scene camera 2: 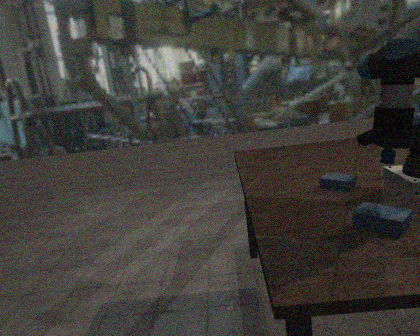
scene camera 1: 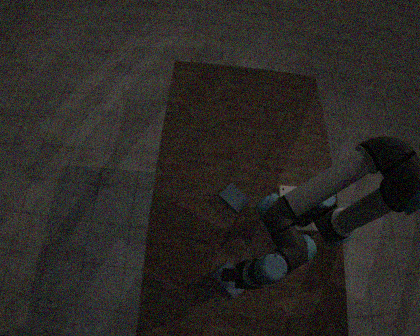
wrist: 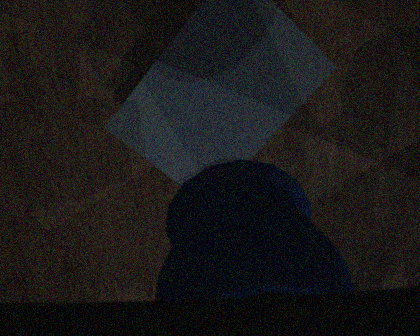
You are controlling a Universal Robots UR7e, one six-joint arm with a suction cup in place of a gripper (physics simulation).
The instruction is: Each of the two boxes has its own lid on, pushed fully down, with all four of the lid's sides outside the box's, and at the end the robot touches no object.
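Frame: origin at the arm's base, x ahead, y left, z up, level; centimetres.
Seen in the pictures: hand at its tool point: (scene camera 2: 387, 162) (wrist: 239, 226).
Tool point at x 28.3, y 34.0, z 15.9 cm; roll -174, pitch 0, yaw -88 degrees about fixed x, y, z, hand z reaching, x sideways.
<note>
A point is followed by its place in that frame.
The larger blue-grey box (scene camera 1: 234, 290) @(x 27.9, y 38.0, z 1.4 cm) (scene camera 2: 382, 219) @(x 31.1, y 38.1, z 0.9 cm) (wrist: 210, 105) @(x 28.9, y 34.2, z 1.4 cm) stands on the table with a flat lid-like top over it; in scene camera 1 the arm partly covers it. The smaller blue-grey box (scene camera 1: 233, 198) @(x 31.7, y -1.6, z 0.9 cm) (scene camera 2: 338, 181) @(x 32.3, y 2.1, z 0.5 cm) stands apart from it, also with a closed, flat top. The dim, grainy views do not show the lid edges well enough to tell how far down either lid sits. My suction gripper (scene camera 1: 228, 274) (scene camera 2: 388, 156) (wrist: 240, 200) is open, with nothing on its cup. It hangs raised above the table, clear of the larger box.
The brown table (scene camera 1: 240, 115) @(x 30.9, y -51.3, z -3.6 cm) (scene camera 2: 300, 265) @(x 55.8, y 51.1, z -3.6 cm) carries both boxes. A pale plate with small holes (scene camera 1: 287, 190) @(x 6.6, y -9.1, z 0.4 cm) (scene camera 2: 400, 173) @(x 8.5, y -0.9, z 0.4 cm) lies by the arm, partly hidden by it. The arm's links reach in from the right in scene camera 1. Shadows fall across the larger box's top.
</note>
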